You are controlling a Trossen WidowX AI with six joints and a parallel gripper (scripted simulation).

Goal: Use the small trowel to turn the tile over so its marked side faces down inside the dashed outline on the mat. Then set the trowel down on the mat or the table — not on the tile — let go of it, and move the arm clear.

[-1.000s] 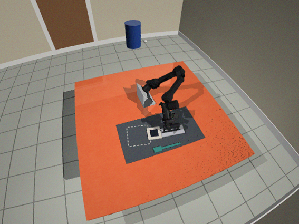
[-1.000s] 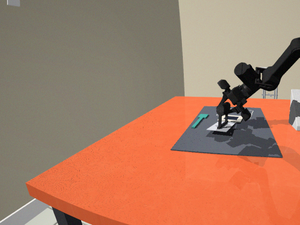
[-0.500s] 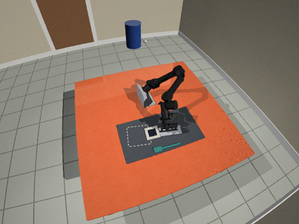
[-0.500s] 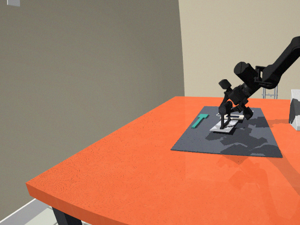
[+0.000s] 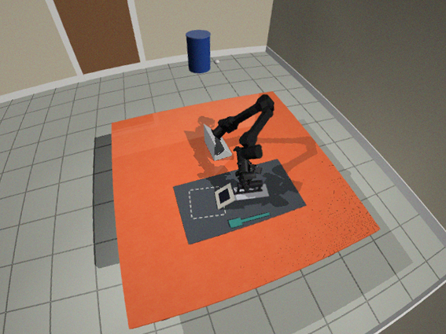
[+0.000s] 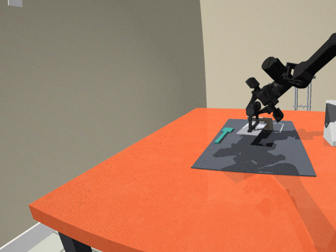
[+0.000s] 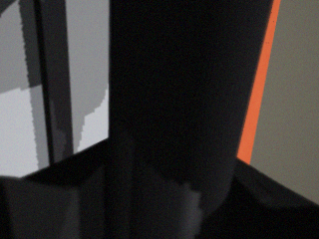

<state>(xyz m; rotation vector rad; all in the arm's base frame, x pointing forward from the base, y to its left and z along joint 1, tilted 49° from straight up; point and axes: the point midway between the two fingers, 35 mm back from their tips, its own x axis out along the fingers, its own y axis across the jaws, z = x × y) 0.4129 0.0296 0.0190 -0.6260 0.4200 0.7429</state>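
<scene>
My gripper tip is 40 mm past the tile, 100 mm to the left of it and 60 mm above it. The rest, counted from my gripper tip: dark grey mat: 40 mm behind, 10 mm to the right, 120 mm below; trowel: 30 mm behind, 10 mm below; teal flat tool: 100 mm ahead, 30 mm to the right, 90 mm below.
</scene>
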